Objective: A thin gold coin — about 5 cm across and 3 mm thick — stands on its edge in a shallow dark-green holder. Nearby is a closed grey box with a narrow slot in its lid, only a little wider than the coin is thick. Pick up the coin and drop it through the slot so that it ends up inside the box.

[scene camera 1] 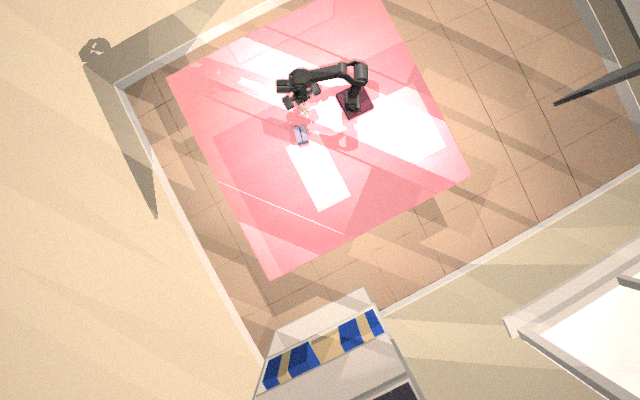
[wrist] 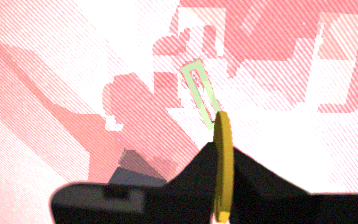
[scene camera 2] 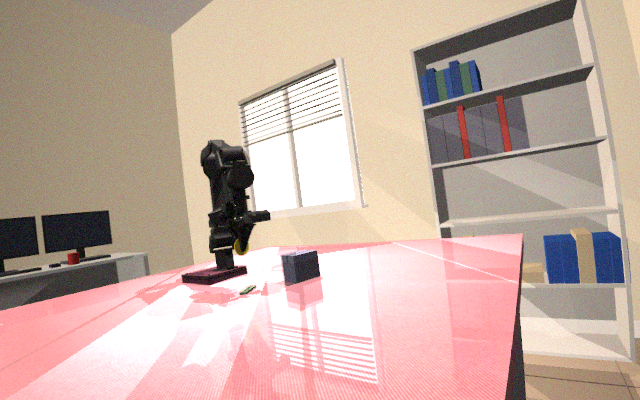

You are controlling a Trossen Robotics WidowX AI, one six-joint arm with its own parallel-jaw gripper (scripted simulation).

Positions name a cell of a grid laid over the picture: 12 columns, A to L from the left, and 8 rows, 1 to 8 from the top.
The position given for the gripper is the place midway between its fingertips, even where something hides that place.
The gripper (scene camera 2: E6) holds a gold coin.
The gripper is seen too in the wrist view (wrist: H6).
